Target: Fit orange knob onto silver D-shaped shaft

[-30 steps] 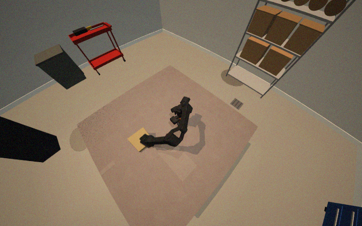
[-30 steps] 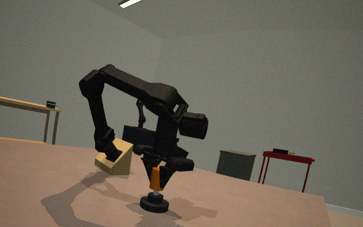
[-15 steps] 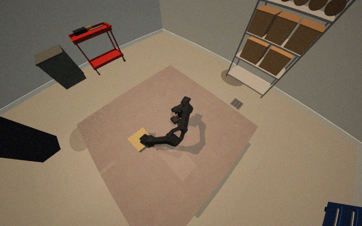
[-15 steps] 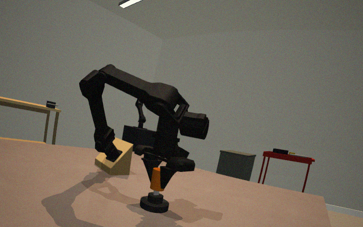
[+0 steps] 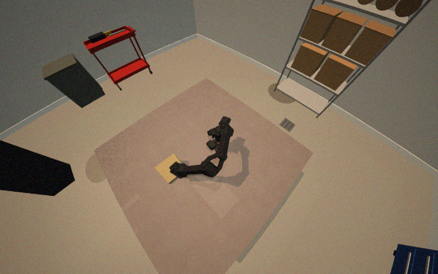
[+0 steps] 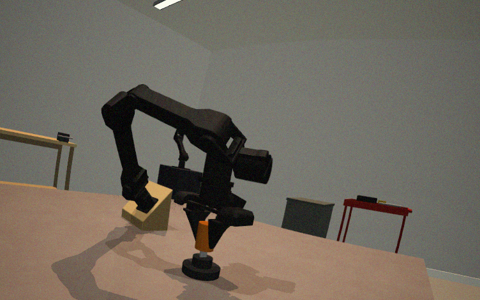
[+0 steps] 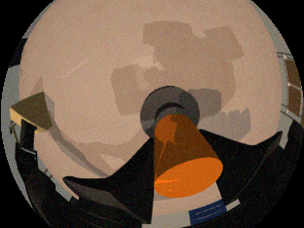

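My gripper tip is 30 mm below the orange knob. Also, from my gripper tip: round black pedestal 40 mm below.
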